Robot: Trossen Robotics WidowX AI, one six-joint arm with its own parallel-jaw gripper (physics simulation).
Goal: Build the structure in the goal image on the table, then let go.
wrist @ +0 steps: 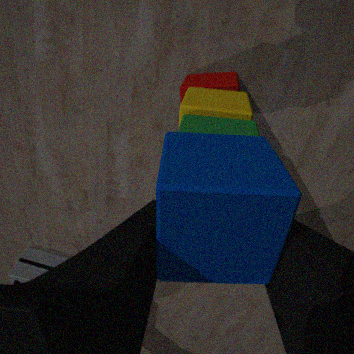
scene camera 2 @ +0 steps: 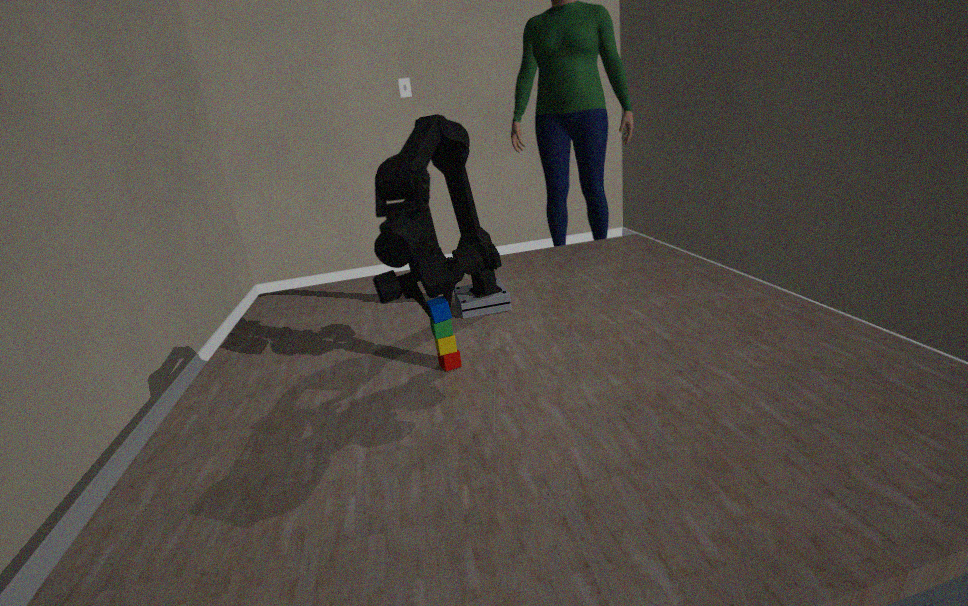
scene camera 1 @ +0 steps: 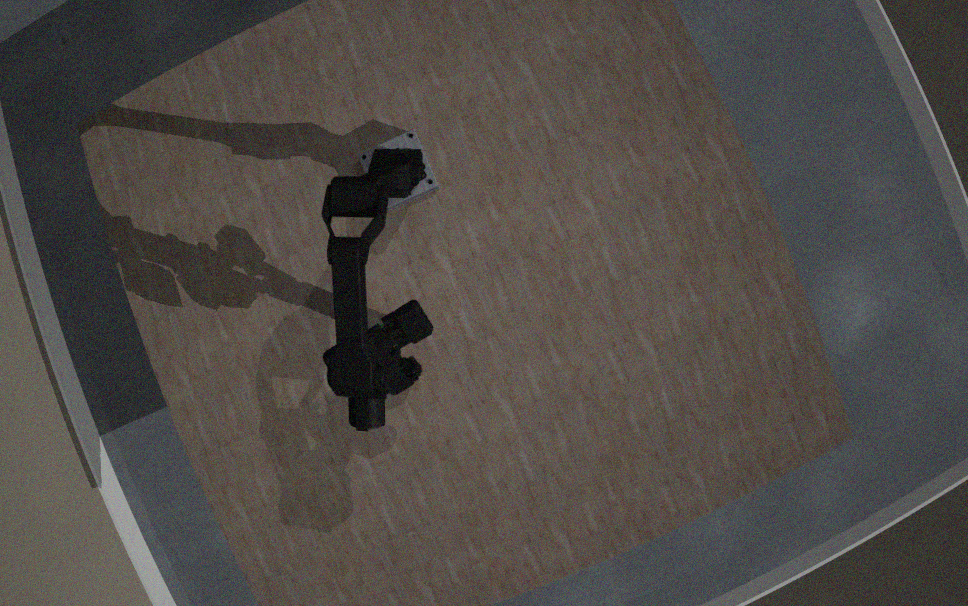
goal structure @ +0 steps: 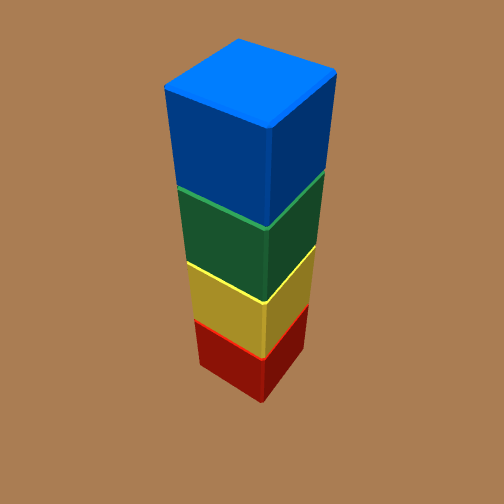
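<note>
A stack of cubes stands on the wooden floor: red cube (scene camera 2: 449,361) (wrist: 210,81) at the bottom, yellow cube (scene camera 2: 447,344) (wrist: 215,102) on it, then green cube (scene camera 2: 442,327) (wrist: 218,125), and blue cube (scene camera 2: 438,309) (wrist: 225,207) on top. My gripper (wrist: 214,281) (scene camera 2: 434,301) is shut on the blue cube, which rests on the green one. In the overhead view the arm (scene camera 1: 351,293) hides the stack.
The arm's grey base plate (scene camera 2: 484,303) (scene camera 1: 406,147) (wrist: 29,267) sits just behind the stack. A person in a green top (scene camera 2: 569,117) stands by the back wall. White skirting (scene camera 2: 210,339) runs along the walls.
</note>
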